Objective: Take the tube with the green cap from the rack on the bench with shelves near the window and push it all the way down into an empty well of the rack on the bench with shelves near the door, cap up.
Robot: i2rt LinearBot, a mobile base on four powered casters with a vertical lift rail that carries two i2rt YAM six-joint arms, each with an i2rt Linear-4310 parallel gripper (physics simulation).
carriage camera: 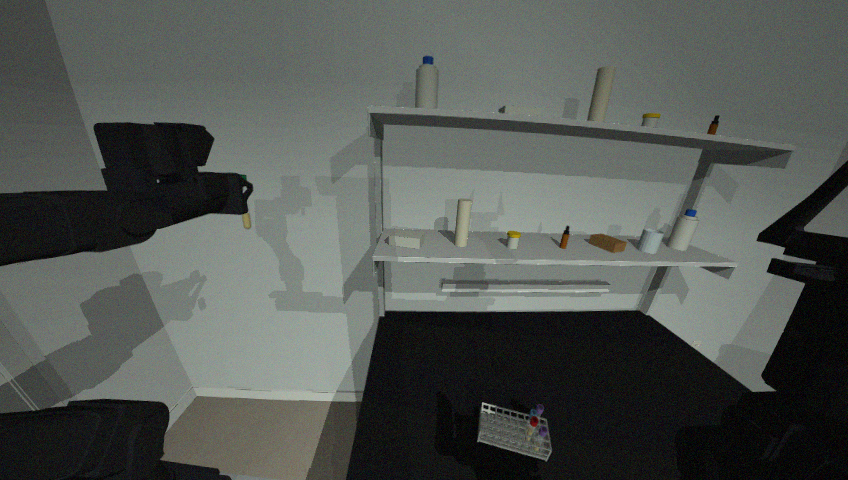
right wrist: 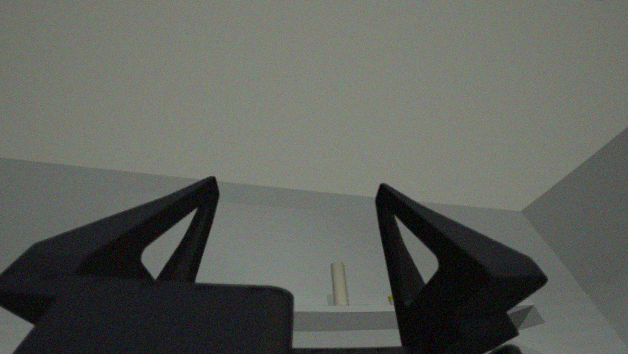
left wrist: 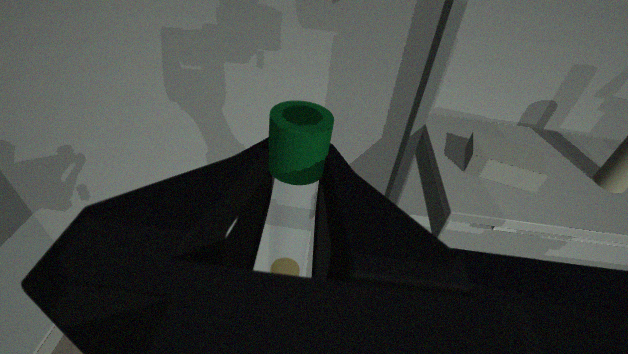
Labels:
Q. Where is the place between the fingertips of my left gripper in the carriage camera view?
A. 247, 187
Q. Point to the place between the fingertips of my right gripper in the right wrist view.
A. At 298, 188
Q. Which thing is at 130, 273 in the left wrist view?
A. My left gripper.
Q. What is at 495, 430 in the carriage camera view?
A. A rack.

